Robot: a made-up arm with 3 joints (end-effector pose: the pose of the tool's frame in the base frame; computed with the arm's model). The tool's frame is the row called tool. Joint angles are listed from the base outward.
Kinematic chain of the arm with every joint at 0, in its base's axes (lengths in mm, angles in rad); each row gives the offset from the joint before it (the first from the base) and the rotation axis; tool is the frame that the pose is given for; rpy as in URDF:
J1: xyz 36 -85 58 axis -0.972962 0.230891 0.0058
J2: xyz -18 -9 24 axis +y
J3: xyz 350 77 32 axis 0.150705 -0.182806 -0.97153
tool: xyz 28 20 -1 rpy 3.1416 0 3.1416
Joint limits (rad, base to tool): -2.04..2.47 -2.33..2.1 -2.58..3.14
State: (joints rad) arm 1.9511 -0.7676 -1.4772
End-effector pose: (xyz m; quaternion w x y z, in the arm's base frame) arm 0.2530 0.0697 -0.1757 0.5050 0.5182 -0.1655 0.6701
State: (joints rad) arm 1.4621 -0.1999 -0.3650
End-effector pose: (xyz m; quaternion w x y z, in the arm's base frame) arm 0.3663 -0.0149 -0.1008 0.2149 0.1816 -0.7112 0.6443
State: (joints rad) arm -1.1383 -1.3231 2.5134
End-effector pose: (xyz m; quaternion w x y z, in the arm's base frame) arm -0.0150 -0.3924 0.2473 0.0415 -0.6271 0.2843 -0.7240
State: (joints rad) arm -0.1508 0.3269 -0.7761
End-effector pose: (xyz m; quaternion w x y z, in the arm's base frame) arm 0.3655 0.0237 0.0183 0.1753 0.3866 -0.9032 -0.0633
